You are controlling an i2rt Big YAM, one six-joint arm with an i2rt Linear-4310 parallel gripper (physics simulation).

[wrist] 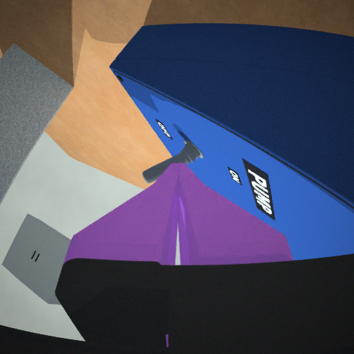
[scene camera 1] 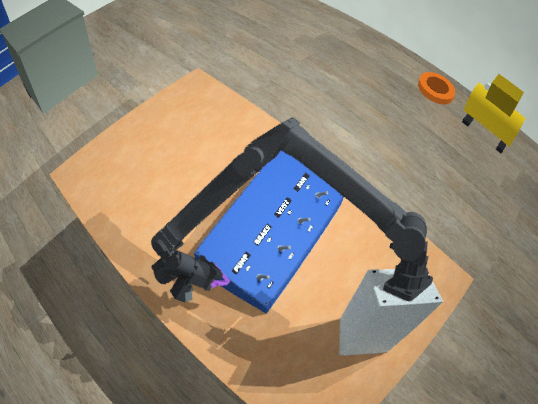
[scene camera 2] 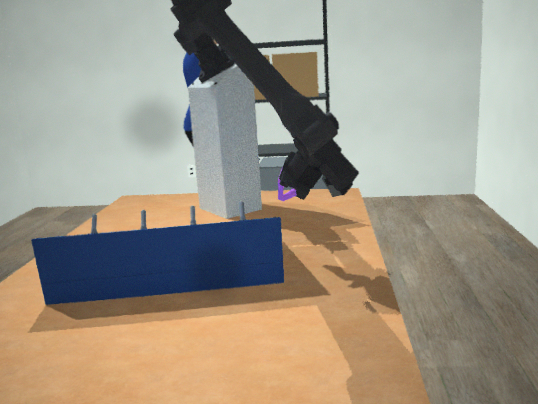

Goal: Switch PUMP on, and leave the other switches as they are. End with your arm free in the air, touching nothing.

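The blue switch panel lies on the table. The PUMP lever is grey, at the end nearest my gripper, and appears tilted toward its OFF label. The BRAKE lever, VENT lever and FAN lever lean the same way. My gripper is shut and empty, in the air beyond the panel's PUMP end. In the wrist view its purple tips overlap the lever; the scene views show them apart.
The arm's grey pedestal stands on the table. My forearm passes over the panel's far edge. On the floor in scene camera 1 are a grey cabinet, an orange ring and a yellow machine.
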